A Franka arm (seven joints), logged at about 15 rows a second.
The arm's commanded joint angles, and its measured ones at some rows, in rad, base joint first. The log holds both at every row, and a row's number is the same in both.
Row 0, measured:
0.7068, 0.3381, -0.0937, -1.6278, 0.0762, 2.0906, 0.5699
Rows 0 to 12, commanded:
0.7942, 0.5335, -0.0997, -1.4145, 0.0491, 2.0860, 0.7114
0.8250, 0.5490, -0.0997, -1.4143, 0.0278, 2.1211, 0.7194
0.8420, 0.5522, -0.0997, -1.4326, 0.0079, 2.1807, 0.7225
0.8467, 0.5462, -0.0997, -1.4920, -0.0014, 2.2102, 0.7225
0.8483, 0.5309, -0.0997, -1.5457, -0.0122, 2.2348, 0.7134
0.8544, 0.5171, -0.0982, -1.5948, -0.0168, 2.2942, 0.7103
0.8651, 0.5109, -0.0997, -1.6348, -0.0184, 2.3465, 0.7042
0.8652, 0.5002, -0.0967, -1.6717, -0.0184, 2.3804, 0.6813
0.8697, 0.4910, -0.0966, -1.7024, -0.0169, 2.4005, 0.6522
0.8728, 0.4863, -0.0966, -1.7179, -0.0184, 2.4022, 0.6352
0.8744, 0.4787, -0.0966, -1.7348, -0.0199, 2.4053, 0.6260
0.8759, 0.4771, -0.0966, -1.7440, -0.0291, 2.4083, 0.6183
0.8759, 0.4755, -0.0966, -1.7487, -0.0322, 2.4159, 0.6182
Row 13, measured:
0.8723, 0.5233, -0.0955, -1.6825, -0.0103, 2.3825, 0.6382
